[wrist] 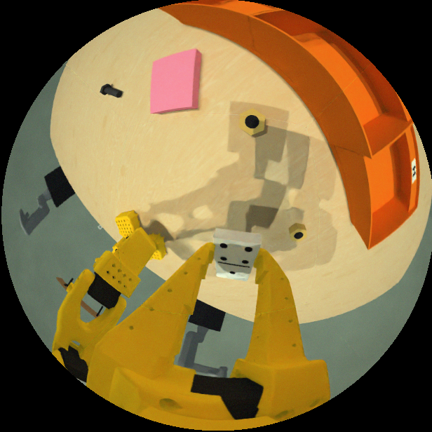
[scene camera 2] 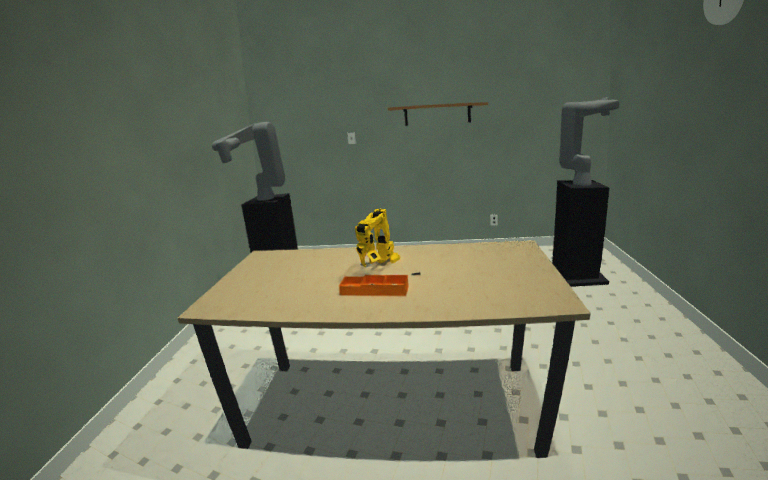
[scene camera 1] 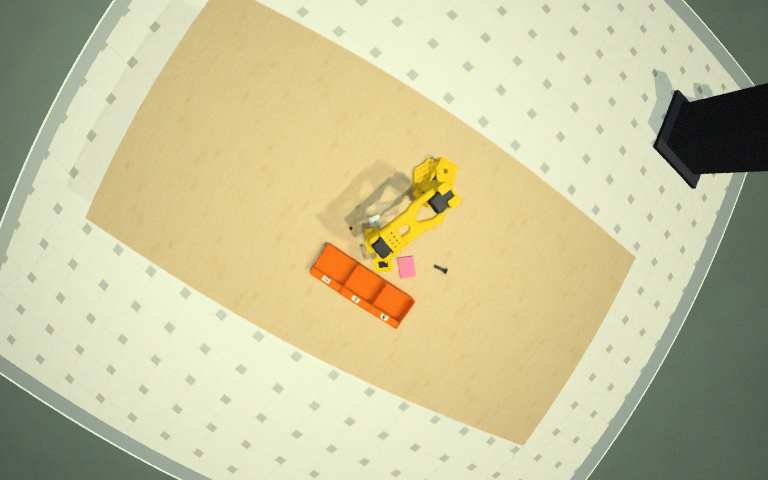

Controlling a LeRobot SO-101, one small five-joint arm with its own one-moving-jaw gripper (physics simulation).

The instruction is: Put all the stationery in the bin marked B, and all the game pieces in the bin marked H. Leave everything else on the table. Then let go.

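Pixels of known places: hand, its tool point: (scene camera 2: pixel 370 263); arm's base, origin of its link: (scene camera 2: pixel 387 261) (scene camera 1: pixel 428 187).
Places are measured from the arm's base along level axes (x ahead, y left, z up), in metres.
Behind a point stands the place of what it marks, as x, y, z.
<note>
My gripper (wrist: pixel 236 249) is shut on a white domino (scene camera 1: pixel 374 220) @[0.140, -0.082, 0.054] (wrist: pixel 237 257) with black pips and holds it above the table, one jaw on each side. A pink sticky-note pad (scene camera 1: pixel 406 267) @[0.199, 0.052, 0.010] (wrist: pixel 175 82) lies flat between the arm and a black bolt. An orange bin row (scene camera 1: pixel 339 289) @[0.323, -0.068, 0.035] (scene camera 2: pixel 373 290) @[0.333, -0.018, 0.022] (wrist: pixel 300 75) with three compartments stands beyond the pad in the wrist view. Its white labels are too small or too steeply turned to read surely. The compartment floors are partly hidden in the wrist view.
The black bolt (scene camera 1: pixel 440 268) @[0.158, 0.131, 0.008] (scene camera 2: pixel 416 273) @[0.161, 0.135, 0.008] (wrist: pixel 111 91) lies beyond the pad from the arm. Two brass-coloured hex nuts show in the wrist view: one nut (wrist: pixel 262 122) near the bin row's side wall, another nut (wrist: pixel 297 227) right of the domino.
</note>
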